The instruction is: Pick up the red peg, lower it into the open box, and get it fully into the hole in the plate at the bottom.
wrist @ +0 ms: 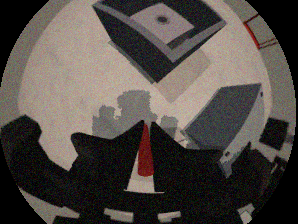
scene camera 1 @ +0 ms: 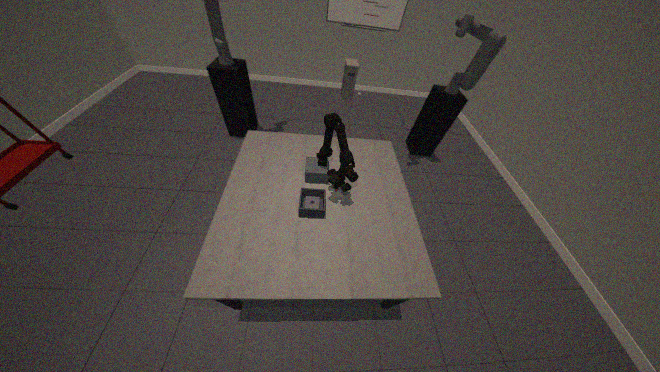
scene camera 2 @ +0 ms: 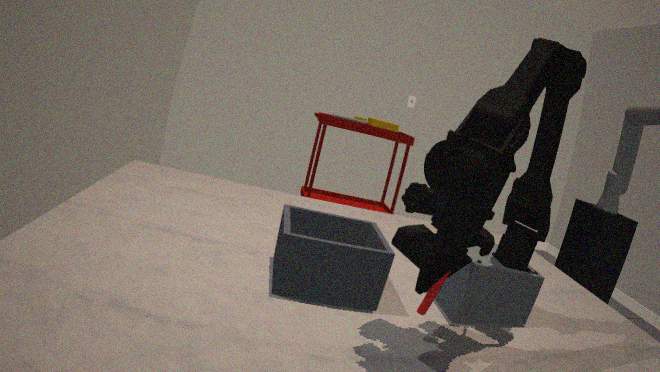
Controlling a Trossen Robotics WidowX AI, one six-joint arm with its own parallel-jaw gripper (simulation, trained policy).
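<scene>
What I can see here is my own gripper [scene camera 2: 420,291], and the wrist view [wrist: 147,123] gives me a sight of the gripper too.
</scene>
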